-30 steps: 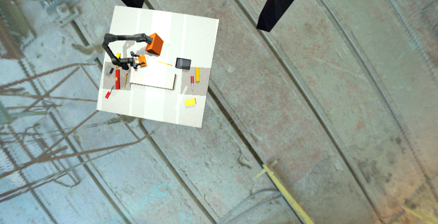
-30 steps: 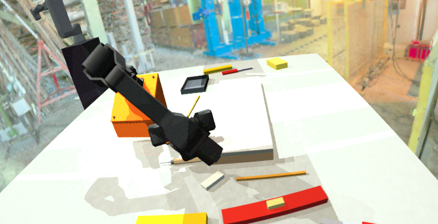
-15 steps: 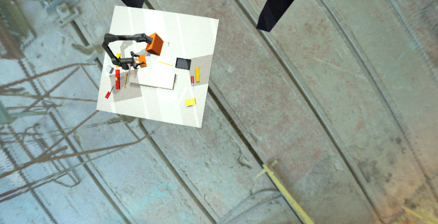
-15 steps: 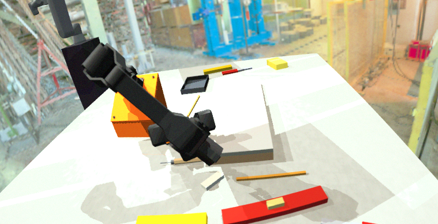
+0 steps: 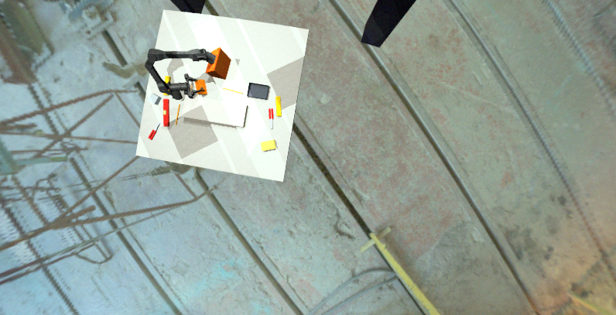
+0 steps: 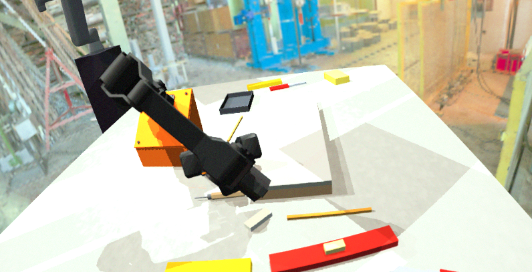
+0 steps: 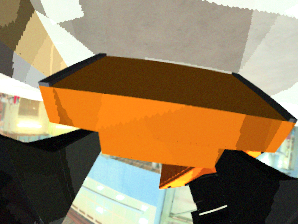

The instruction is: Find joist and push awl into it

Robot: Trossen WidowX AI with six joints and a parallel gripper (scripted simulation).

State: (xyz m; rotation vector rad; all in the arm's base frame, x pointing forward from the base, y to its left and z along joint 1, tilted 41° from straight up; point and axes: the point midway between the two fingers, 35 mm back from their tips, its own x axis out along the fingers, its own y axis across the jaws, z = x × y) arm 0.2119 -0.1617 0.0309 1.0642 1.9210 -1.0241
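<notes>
The stud finder is 1 cm to the left of my gripper tip and 1 cm ahead of it. From my gripper tip the other things lie so: white block (18 cm to the right, 13 cm ahead, 5 cm below); awl (11 cm to the right, 5 cm below, 1 cm ahead); red level (29 cm ahead, 27 cm to the right, 5 cm below).
</notes>
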